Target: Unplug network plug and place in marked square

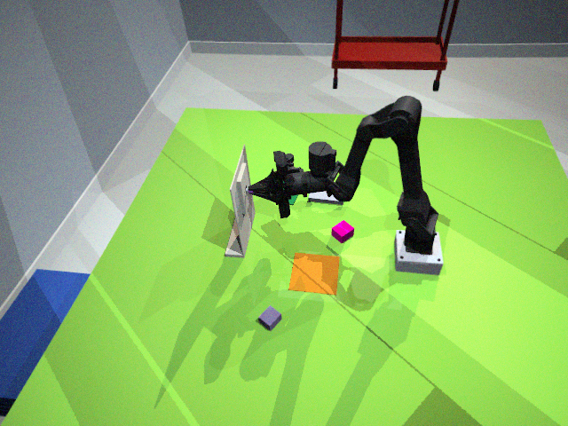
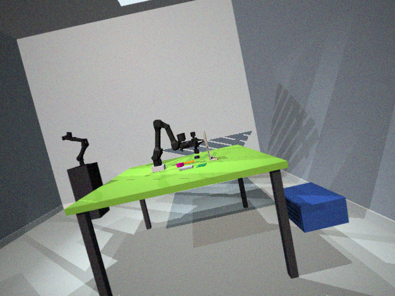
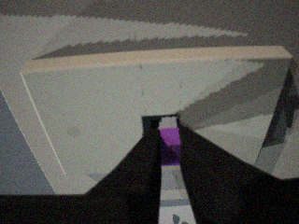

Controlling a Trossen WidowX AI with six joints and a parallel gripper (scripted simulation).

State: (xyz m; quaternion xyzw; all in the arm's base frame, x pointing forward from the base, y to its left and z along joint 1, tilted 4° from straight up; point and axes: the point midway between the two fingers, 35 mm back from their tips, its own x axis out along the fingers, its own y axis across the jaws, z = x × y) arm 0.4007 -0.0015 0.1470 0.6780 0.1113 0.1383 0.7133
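Right now the orange marked square is 190 mm behind my gripper tip, 100 mm to the left of it and 170 mm below it. From my gripper tip the other things lie so: upright white panel: 20 mm ahead, 60 mm below; then green patch: 60 mm behind, 190 mm to the right, 170 mm below; then purple plug: right at my gripper tip.
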